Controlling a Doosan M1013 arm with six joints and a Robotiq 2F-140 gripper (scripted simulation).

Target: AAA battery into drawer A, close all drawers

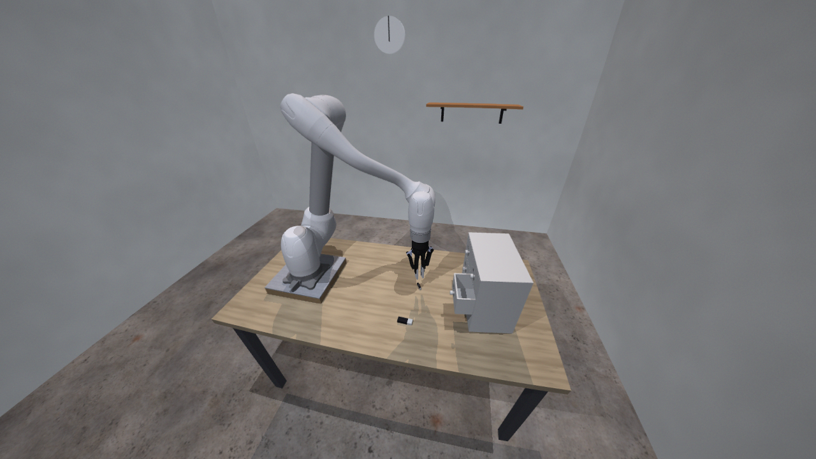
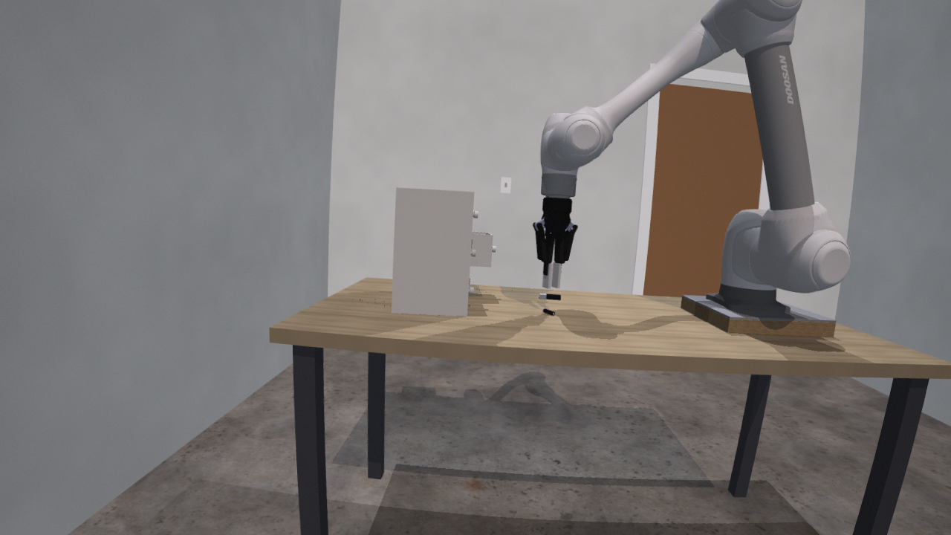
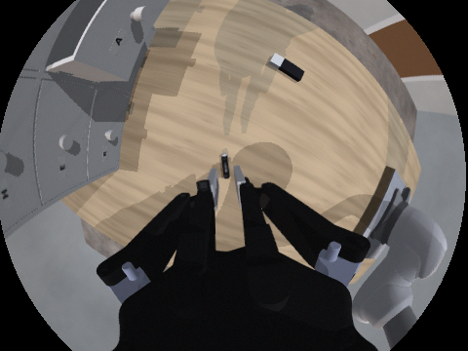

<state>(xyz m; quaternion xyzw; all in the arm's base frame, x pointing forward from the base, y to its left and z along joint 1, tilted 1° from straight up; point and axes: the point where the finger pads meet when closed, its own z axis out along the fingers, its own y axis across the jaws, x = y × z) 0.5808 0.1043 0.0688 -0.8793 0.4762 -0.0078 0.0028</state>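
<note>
Now: the AAA battery 10 cm below my hand. Also, from my hand: drawer: 26 cm ahead, 12 cm to the right, 3 cm above; then white block: 22 cm to the right, 10 cm below, 1 cm behind.
</note>
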